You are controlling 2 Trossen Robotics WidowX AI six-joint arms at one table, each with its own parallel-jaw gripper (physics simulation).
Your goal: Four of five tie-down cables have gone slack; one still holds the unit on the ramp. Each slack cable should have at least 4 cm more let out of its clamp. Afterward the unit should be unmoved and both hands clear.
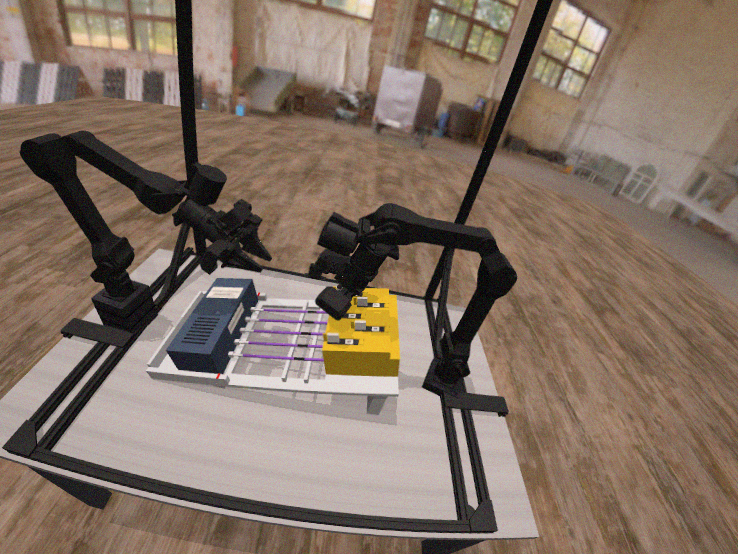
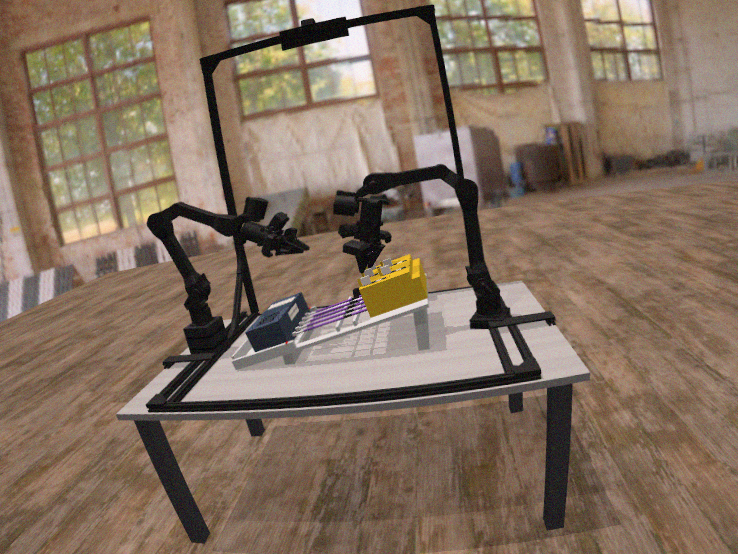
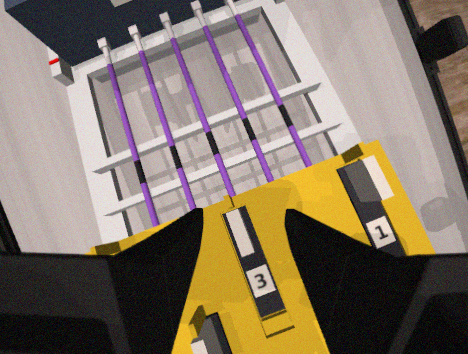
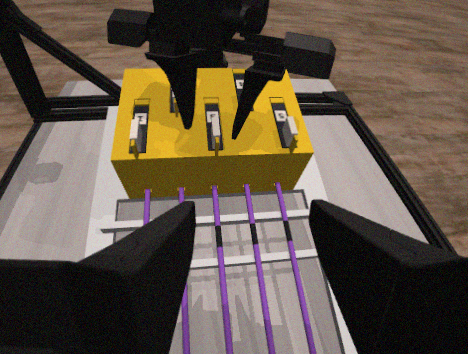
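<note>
The dark blue unit point(image 1: 211, 333) point(image 2: 274, 325) point(image 3: 75, 27) sits on the low end of the white ramp point(image 1: 286, 384) point(image 3: 85, 125). Several purple cables with black bands, such as the middle one point(image 3: 192, 100) point(image 4: 223, 285), run to the yellow clamp block point(image 1: 360, 361) point(image 2: 393, 296) point(image 4: 200, 172). All look nearly straight. My left gripper point(image 2: 365, 268) point(image 3: 244, 216) point(image 4: 211, 133) is partly open and empty, its fingertips on either side of lever 3 point(image 3: 240, 232) point(image 4: 216, 126). Contact is unclear. Lever 1 point(image 3: 367, 180) point(image 4: 134, 131) and lever 5 point(image 4: 291, 131) stand near the block's sides. My right gripper point(image 1: 265, 262) point(image 4: 252, 211) is partly open, empty, above the cables' far side.
Two white crossbars point(image 3: 210, 122) point(image 3: 225, 167) lie beneath the cables. A red mark point(image 1: 218, 376) point(image 3: 54, 62) shows beside the unit. Black frame rails point(image 1: 238, 500) edge the table, and upright posts point(image 1: 186, 89) point(image 2: 220, 149) rise behind the arms.
</note>
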